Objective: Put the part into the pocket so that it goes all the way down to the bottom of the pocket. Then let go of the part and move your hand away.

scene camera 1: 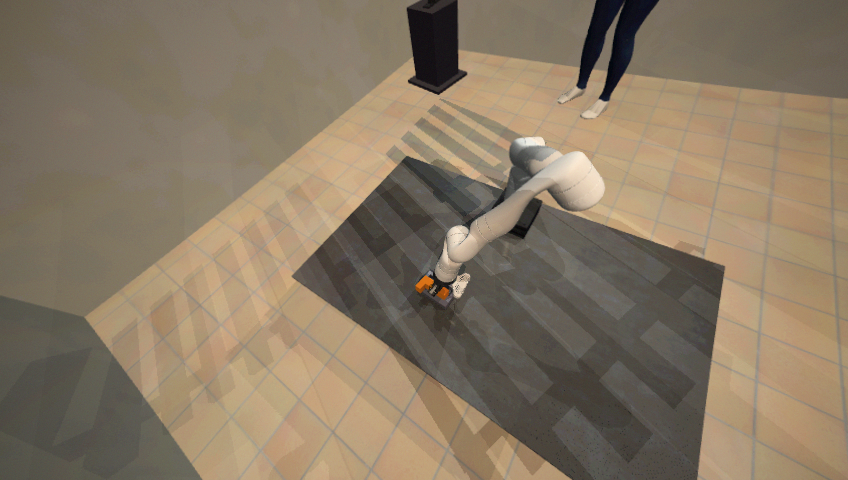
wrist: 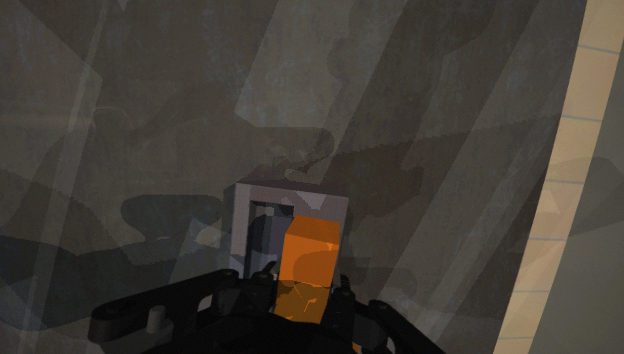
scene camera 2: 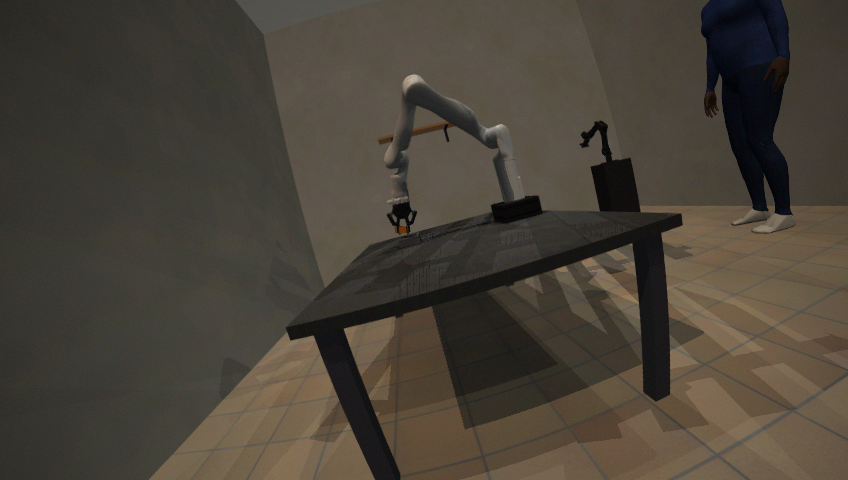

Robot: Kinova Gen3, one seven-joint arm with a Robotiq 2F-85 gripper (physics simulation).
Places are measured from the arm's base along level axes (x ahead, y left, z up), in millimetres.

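Pixels of known places: gripper, fingertip midpoint: [scene camera 1: 436,291] [wrist: 308,273] [scene camera 2: 404,234]; arm's base, link origin: [scene camera 2: 513,200].
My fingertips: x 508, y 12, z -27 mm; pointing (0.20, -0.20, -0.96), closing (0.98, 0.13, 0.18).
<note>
For each thing: its top centre in the pictures, then the offset to it from my fingertips. "spot": a spot on its surface instead. Level surfaces: height alone.
- orange part, top centre: [wrist: 327,332] [scene camera 1: 431,288] [scene camera 2: 399,225] dx +12, dy -7, dz +41 mm
- grey block, top centre: [wrist: 282,271] [scene camera 1: 437,287] [scene camera 2: 409,236] dx -18, dy -14, dz -16 mm
- rectangular pocket, surface spot: [wrist: 270,235] spot: dx -36, dy -1, dz -48 mm
- dark table, surface height: dz -53 mm
The orange part [scene camera 1: 424,283] [scene camera 2: 402,229] [wrist: 309,257] is between the two fingers of my gripper [scene camera 1: 434,290] [scene camera 2: 402,224] [wrist: 308,273], which is shut on it. A grey block [scene camera 2: 410,240] [wrist: 320,192] with a rectangular pocket [wrist: 270,235] sits on the table below. In the wrist view, the part covers the right side of the block and part of the opening, and the dark left side of the pocket shows. In scene camera 2, the part appears above the block. The part's lower end and its contact with the block are hidden.
The dark table [scene camera 1: 565,309] [scene camera 2: 476,261] carries the arm's black base [scene camera 1: 527,218] [scene camera 2: 516,208]. One table edge runs down the right of the wrist view. A black pedestal [scene camera 1: 434,44] [scene camera 2: 615,184] and a standing person [scene camera 1: 618,47] [scene camera 2: 752,118] are beyond the table.
</note>
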